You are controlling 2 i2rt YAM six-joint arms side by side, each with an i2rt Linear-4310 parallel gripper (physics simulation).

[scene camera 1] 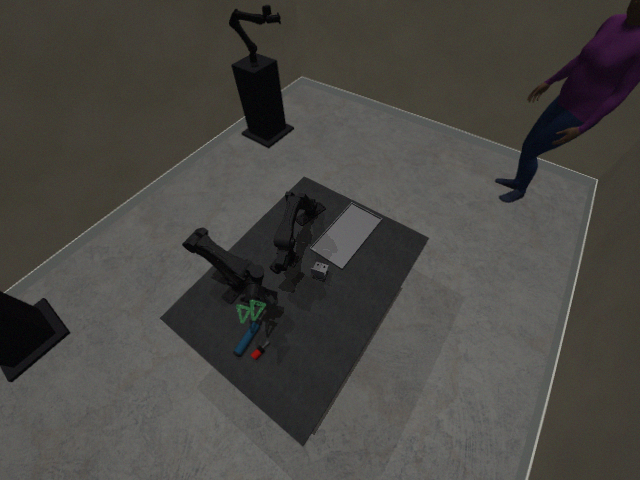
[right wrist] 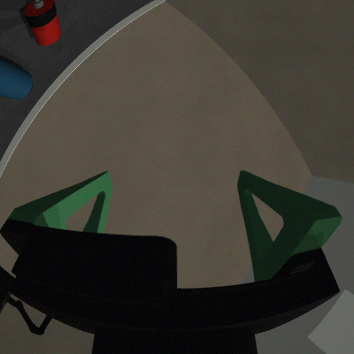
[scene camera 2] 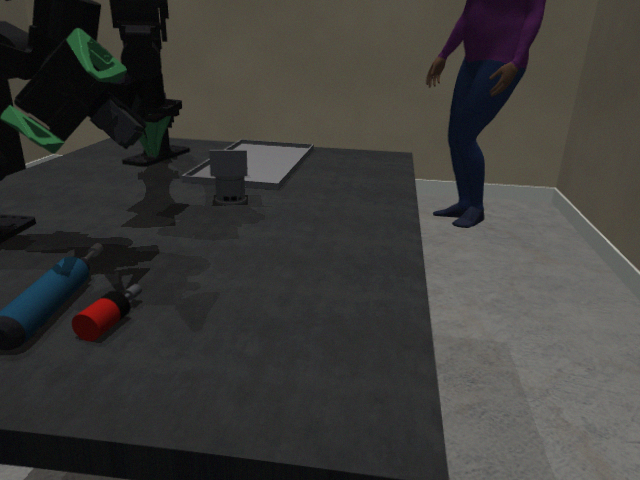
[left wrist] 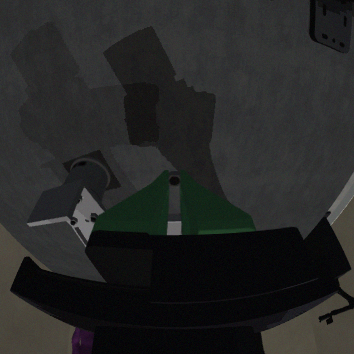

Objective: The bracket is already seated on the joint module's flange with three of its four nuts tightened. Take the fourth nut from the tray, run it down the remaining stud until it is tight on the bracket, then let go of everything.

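Pixels of known places: left gripper, fingertip midpoint: (scene camera 1: 291, 264) (scene camera 2: 153, 156) (left wrist: 174, 177); right gripper, fingertip midpoint: (scene camera 1: 247, 322) (right wrist: 174, 177) (scene camera 2: 64, 109); left arm's base at its link origin: (scene camera 1: 310, 214) (scene camera 2: 158, 157); right arm's base at its link origin: (scene camera 1: 239, 286).
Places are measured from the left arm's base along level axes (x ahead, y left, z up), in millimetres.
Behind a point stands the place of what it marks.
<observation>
The grey bracket (scene camera 1: 320, 267) @(x 343, y -225, z 65 mm) (scene camera 2: 228, 163) @(x 365, y -264, z 85 mm) (left wrist: 86, 210) @(x 334, y -232, z 66 mm) sits on the round joint module (scene camera 2: 230, 187) @(x 363, y -257, z 35 mm) (left wrist: 88, 178) @(x 337, y -259, z 37 mm), which stands upright on the table. Some nuts show small and dark on the bracket's plate in the left wrist view; I cannot tell their tightness. My left gripper (left wrist: 174, 177) @(x 248, y -333, z 100 mm) is shut on the small dark nut (left wrist: 174, 180) @(x 248, y -334, z 105 mm), held at its fingertips, above the table and to the side of the bracket, apart from it. My right gripper (scene camera 1: 250, 311) @(x 403, y -667, z 238 mm) (right wrist: 174, 177) @(x 403, y -667, z 238 mm) is open and empty, raised near the tools. The tray (scene camera 1: 315, 251) @(x 227, y -160, z 13 mm) (scene camera 2: 232, 181) lies behind the module.
A blue-handled tool (scene camera 1: 246, 339) @(x 380, y -716, z 39 mm) (scene camera 2: 46, 294) @(x 390, y -722, z 35 mm) (right wrist: 12, 80) @(x 387, y -737, z 40 mm) and a red-handled tool (scene camera 1: 258, 351) @(x 459, y -705, z 34 mm) (scene camera 2: 98, 316) @(x 470, y -730, z 29 mm) (right wrist: 45, 25) @(x 450, y -705, z 33 mm) lie on the dark table (scene camera 1: 330, 351) @(x 670, y -461, z 0 mm) (scene camera 2: 310, 335) @(x 682, y -632, z 0 mm), below the right gripper in scene camera 1. A person (scene camera 1: 578, 82) (scene camera 2: 485, 77) stands beyond the table.
</observation>
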